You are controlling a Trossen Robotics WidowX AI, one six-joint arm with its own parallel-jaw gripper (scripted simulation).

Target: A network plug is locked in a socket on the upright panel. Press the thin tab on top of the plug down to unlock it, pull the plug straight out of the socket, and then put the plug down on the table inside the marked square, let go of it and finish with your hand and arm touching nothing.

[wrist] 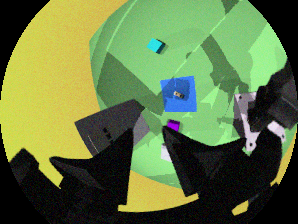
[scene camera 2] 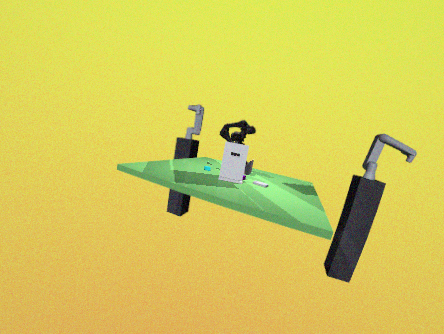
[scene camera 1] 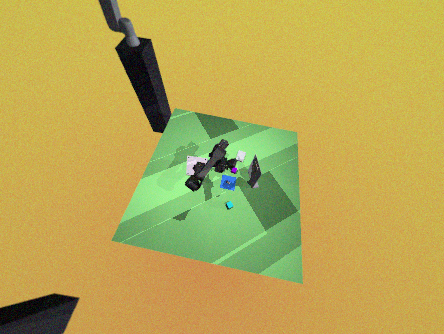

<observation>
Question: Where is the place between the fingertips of the gripper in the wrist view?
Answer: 147, 130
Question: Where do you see a grey upright panel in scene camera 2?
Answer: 234, 158
</observation>
